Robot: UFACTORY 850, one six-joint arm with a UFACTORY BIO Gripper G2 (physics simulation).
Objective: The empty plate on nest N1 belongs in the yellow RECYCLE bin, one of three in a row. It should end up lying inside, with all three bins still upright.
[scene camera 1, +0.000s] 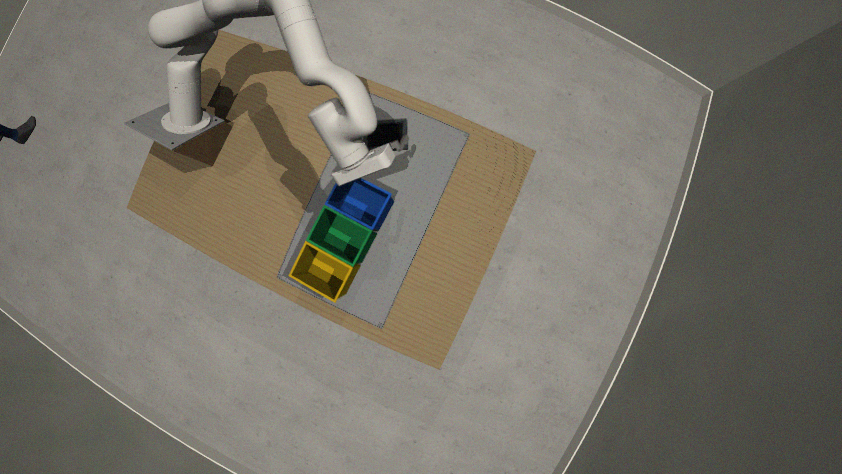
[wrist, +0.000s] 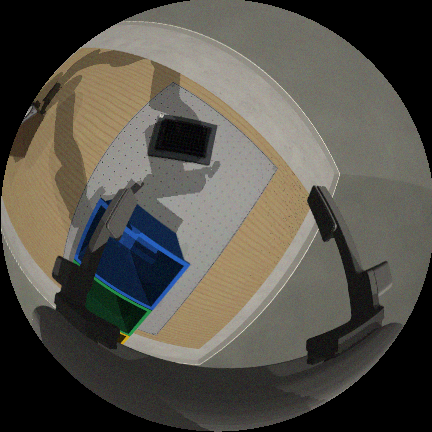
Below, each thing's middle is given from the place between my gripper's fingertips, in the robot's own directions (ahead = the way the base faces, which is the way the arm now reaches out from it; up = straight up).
Scene:
My hand is 20 cm above the blue bin [scene camera 1: 360, 200], 16 cm to the left of it and 1 cm past it. The rest, counted from my hand: dark grey nest [wrist: 167, 154]: 29 cm below, 10 cm to the left, 8 cm behind; black plate [wrist: 175, 135]: 28 cm below, 10 cm to the left, 8 cm behind; green bin [scene camera 1: 336, 234]: 30 cm to the right, 20 cm below, 1 cm behind.

